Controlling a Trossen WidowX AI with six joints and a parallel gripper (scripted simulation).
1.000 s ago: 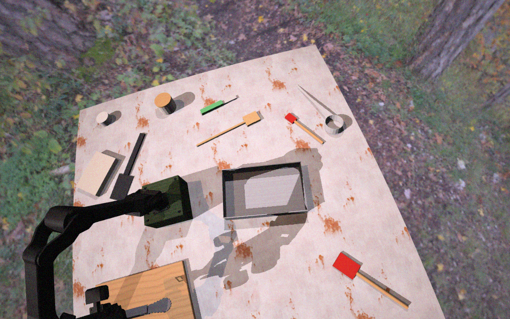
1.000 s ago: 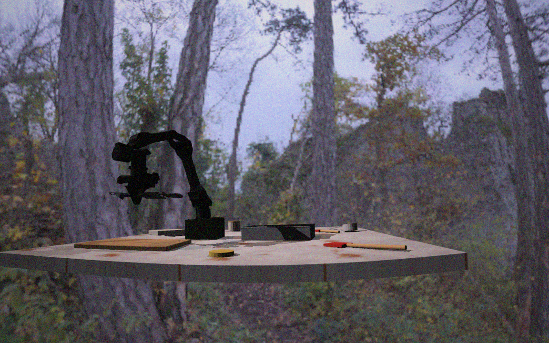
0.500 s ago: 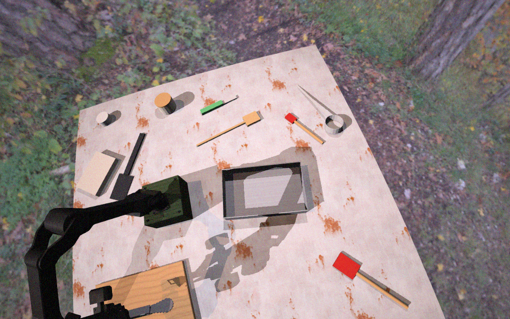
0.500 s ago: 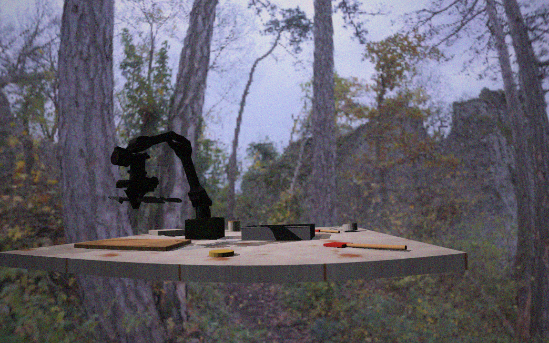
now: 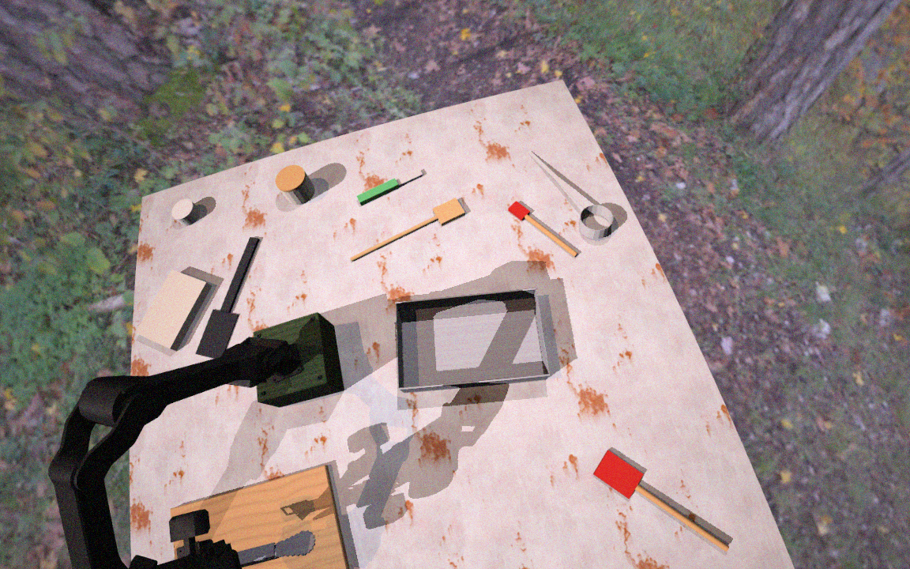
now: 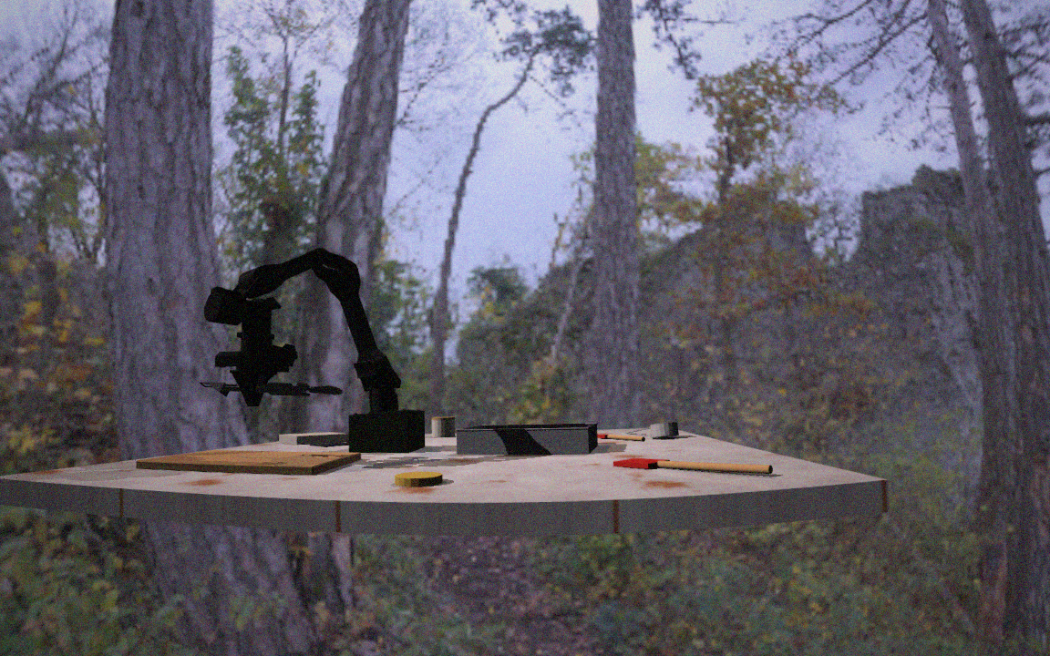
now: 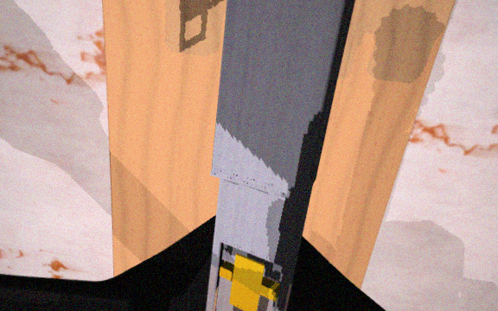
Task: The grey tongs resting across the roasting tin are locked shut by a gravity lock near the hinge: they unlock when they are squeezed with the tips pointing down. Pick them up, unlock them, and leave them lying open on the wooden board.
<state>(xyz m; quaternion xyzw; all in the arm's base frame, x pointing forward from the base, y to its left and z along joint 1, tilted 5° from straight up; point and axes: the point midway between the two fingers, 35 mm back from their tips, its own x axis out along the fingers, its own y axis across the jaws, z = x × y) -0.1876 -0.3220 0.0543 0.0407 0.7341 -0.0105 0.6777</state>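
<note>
The wooden board is 110 mm below my gripper tip. Round my gripper tip: black spatula (50 mm ahead, 560 mm to the left, 110 mm below); then yellow disc (370 mm ahead, 210 mm to the right, 110 mm below); then cream block (100 mm behind, 590 mm to the left, 100 mm below).
</note>
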